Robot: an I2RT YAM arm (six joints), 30 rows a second.
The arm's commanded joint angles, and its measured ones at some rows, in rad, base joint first. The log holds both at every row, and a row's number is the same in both.
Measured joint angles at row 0: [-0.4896 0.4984 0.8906 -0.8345 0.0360 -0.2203]
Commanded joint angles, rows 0 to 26: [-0.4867 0.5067 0.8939 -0.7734 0.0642 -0.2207]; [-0.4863 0.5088 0.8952 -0.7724 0.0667 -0.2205]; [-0.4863 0.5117 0.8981 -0.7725 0.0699 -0.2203]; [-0.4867 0.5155 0.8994 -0.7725 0.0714 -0.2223]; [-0.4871 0.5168 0.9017 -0.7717 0.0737 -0.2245]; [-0.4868 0.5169 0.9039 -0.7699 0.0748 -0.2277]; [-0.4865 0.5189 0.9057 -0.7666 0.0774 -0.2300]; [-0.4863 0.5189 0.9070 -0.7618 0.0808 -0.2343]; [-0.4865 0.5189 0.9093 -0.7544 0.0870 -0.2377]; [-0.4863 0.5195 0.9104 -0.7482 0.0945 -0.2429]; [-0.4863 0.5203 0.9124 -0.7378 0.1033 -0.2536]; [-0.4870 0.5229 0.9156 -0.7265 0.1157 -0.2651]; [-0.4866 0.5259 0.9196 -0.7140 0.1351 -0.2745]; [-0.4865 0.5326 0.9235 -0.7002 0.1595 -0.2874]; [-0.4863 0.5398 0.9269 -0.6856 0.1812 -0.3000]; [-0.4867 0.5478 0.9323 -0.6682 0.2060 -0.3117]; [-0.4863 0.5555 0.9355 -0.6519 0.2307 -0.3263]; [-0.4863 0.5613 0.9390 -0.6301 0.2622 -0.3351]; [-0.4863 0.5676 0.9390 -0.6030 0.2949 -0.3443]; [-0.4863 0.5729 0.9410 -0.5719 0.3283 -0.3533]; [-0.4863 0.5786 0.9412 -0.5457 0.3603 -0.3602]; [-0.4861 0.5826 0.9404 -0.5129 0.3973 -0.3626]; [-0.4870 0.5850 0.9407 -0.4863 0.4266 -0.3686]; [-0.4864 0.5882 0.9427 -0.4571 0.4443 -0.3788]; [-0.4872 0.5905 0.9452 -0.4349 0.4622 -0.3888]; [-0.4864 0.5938 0.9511 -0.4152 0.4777 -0.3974]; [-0.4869 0.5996 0.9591 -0.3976 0.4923 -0.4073]
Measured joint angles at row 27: [-0.4896 0.5926 0.8978 -0.5838 0.3584 -0.3580]
